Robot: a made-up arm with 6 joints.
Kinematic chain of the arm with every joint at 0, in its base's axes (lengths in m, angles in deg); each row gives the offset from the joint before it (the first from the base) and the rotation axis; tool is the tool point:
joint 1: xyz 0 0 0.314 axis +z
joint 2: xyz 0 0 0 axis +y
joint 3: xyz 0 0 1.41 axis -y
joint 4: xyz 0 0 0 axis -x
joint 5: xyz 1.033 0 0 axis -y
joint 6: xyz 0 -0.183 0 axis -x
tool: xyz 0 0 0
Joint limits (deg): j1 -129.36..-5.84 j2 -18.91..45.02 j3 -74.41..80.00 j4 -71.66..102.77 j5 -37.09..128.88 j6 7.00..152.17
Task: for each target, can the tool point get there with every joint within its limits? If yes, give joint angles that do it. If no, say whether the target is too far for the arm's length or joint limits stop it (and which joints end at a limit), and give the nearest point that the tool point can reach.
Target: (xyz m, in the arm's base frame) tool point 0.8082 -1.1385 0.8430
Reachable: yes | joints -47.42 27.29 -14.21 -16.78 17.78 39.92
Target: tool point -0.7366 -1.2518 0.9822
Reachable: yes | joints -117.57 25.14 -19.61 66.28 95.36 79.55
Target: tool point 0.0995 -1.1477 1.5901
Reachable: yes | joints -80.24 4.53 5.97 -58.18 52.75 111.17
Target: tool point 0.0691 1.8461 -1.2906
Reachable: no: joint limits stop it (at a limit: joint 1, joint 2, joint 3, joint 4) | nearest point 0.6460 -0.0254 0.3233 | short by 2.538 m
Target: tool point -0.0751 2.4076 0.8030
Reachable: no: joint limits stop it (at a limit: joint 1, joint 2, joint 3) | nearest point -0.1131 0.0654 0.7230 | short by 2.344 m
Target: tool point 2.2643 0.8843 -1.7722
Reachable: no: too far | nearest point 1.3650 -0.0990 0.3301 | short by 2.489 m
